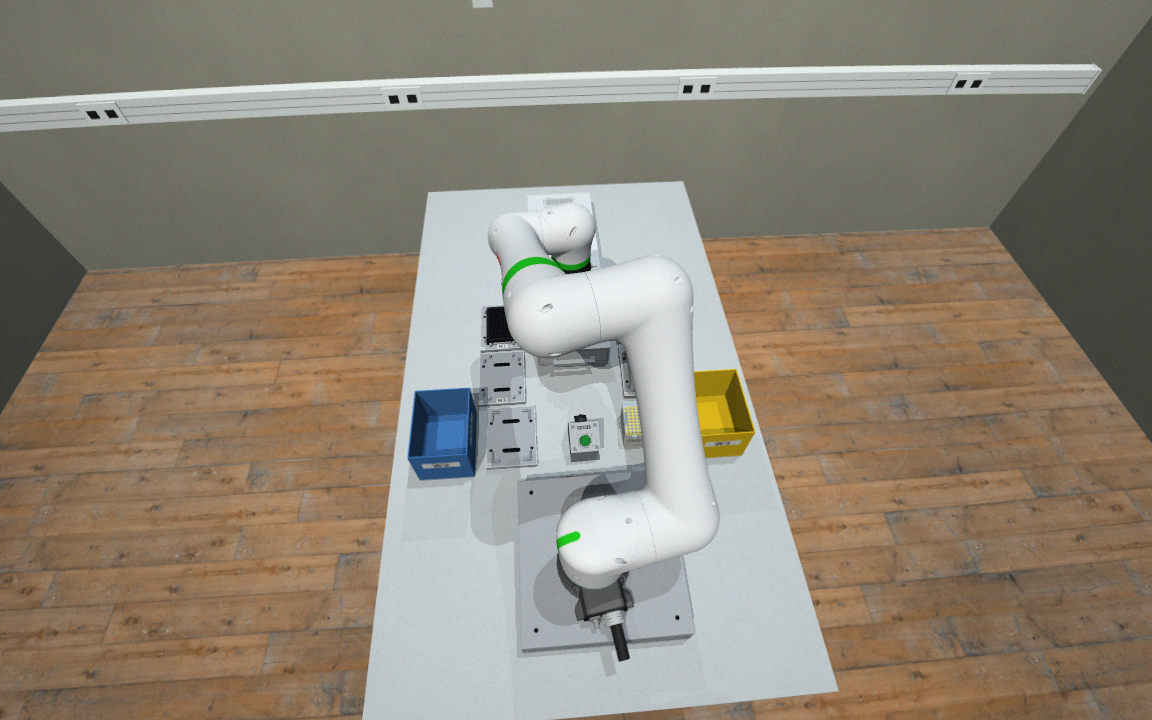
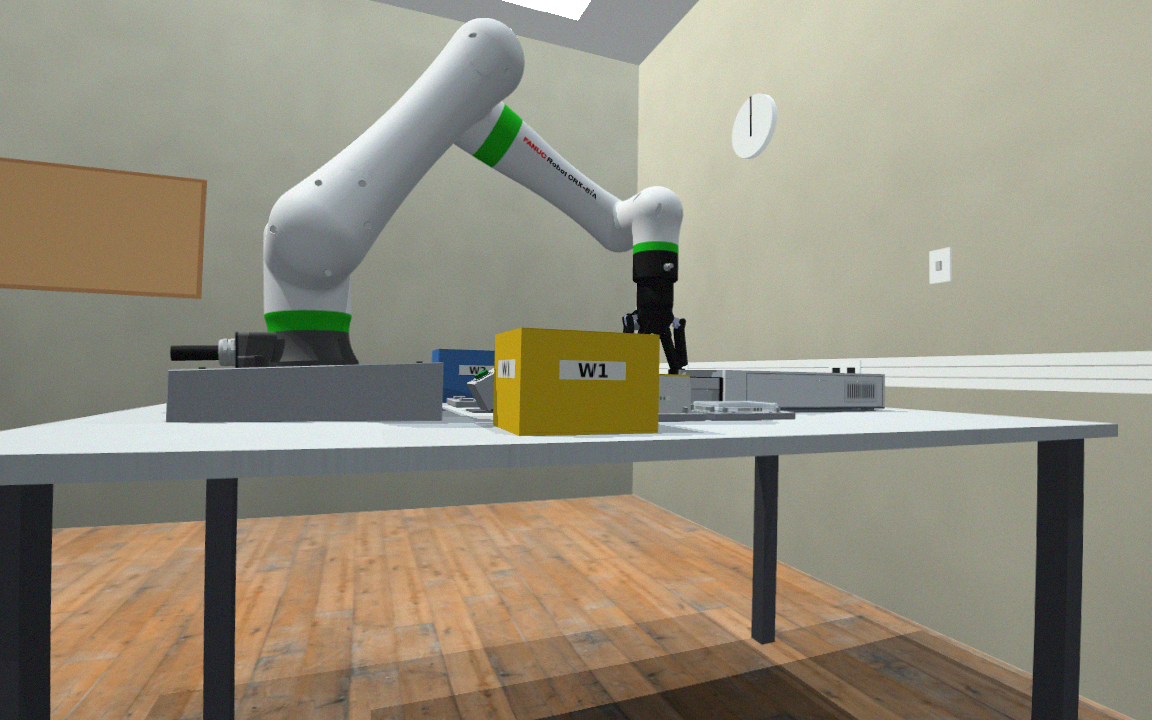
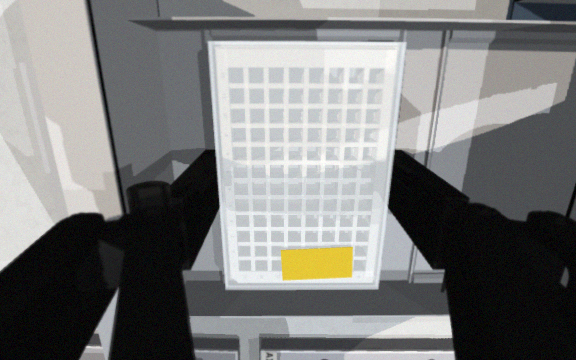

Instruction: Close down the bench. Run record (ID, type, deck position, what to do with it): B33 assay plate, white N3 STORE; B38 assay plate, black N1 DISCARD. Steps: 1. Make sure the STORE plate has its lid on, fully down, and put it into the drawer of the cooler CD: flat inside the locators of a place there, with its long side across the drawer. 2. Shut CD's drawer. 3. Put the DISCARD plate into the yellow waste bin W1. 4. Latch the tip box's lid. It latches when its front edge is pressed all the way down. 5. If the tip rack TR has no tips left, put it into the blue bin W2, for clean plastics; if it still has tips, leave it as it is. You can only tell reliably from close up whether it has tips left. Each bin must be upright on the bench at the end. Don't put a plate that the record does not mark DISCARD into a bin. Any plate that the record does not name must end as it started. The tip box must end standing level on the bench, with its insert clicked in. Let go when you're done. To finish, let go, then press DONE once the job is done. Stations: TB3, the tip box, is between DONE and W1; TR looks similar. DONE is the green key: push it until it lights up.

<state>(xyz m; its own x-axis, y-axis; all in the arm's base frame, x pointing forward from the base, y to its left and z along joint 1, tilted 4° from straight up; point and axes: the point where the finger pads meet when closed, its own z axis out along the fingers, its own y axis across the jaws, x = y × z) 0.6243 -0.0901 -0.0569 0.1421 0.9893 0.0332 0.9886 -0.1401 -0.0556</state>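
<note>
Now: the clear plate lid 20 mm below my hand. Round my hand: white plate (20 mm below); cooler CD (180 mm ahead, 30 mm to the right); drawer (40 mm ahead, 10 mm below).
</note>
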